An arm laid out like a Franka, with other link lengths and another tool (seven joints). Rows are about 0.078 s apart.
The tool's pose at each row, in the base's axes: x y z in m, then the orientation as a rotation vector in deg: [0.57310, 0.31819, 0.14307, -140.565, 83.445, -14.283]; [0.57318, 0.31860, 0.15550, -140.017, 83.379, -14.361]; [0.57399, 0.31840, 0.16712, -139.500, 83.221, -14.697]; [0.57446, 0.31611, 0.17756, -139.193, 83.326, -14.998]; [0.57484, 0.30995, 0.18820, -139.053, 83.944, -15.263]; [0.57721, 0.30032, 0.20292, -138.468, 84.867, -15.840]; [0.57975, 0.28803, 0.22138, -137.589, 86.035, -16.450]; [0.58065, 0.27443, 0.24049, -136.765, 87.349, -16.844]
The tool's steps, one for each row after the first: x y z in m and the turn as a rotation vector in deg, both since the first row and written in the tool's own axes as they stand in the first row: [-0.00024, -0.00425, -0.01169, 0.468, -0.156, 0.184]; [0.00041, -0.00857, -0.02249, 1.027, -0.168, 0.279]; [0.00271, -0.01128, -0.03258, 1.296, -0.045, 0.434]; [0.00838, -0.01222, -0.04345, 1.193, 0.280, 0.804]; [0.01807, -0.01455, -0.05814, 1.368, 0.760, 1.494]; [0.03021, -0.01701, -0.07671, 1.652, 1.253, 2.438]; [0.04272, -0.01772, -0.09656, 1.755, 1.681, 3.459]
